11 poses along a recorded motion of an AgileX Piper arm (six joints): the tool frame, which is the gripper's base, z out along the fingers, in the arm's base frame.
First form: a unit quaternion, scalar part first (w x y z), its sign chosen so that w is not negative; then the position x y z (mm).
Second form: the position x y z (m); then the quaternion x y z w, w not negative. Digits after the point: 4 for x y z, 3 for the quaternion.
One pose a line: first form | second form
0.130 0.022 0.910 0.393 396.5 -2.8 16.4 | 0.3965 -0.0028 0.0164 0.022 0.910 0.393 0.130
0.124 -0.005 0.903 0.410 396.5 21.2 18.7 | 0.3965 0.0212 0.0187 -0.005 0.903 0.410 0.124
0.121 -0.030 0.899 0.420 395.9 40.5 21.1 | 0.3959 0.0405 0.0211 -0.030 0.899 0.420 0.121
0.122 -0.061 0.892 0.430 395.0 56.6 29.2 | 0.3950 0.0566 0.0292 -0.061 0.892 0.430 0.122
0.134 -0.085 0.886 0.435 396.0 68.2 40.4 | 0.3960 0.0682 0.0404 -0.085 0.886 0.435 0.134
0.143 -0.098 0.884 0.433 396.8 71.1 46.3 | 0.3968 0.0711 0.0463 -0.098 0.884 0.433 0.143
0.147 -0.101 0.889 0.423 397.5 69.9 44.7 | 0.3975 0.0699 0.0447 -0.101 0.889 0.423 0.147
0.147 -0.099 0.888 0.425 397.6 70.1 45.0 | 0.3976 0.0701 0.0450 -0.099 0.888 0.425 0.147
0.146 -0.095 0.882 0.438 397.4 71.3 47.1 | 0.3974 0.0713 0.0471 -0.095 0.882 0.438 0.146
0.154 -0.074 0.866 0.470 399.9 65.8 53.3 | 0.3999 0.0658 0.0533 -0.074 0.866 0.470 0.154
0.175 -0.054 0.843 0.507 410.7 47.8 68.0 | 0.4107 0.0478 0.0680 -0.054 0.843 0.507 0.175
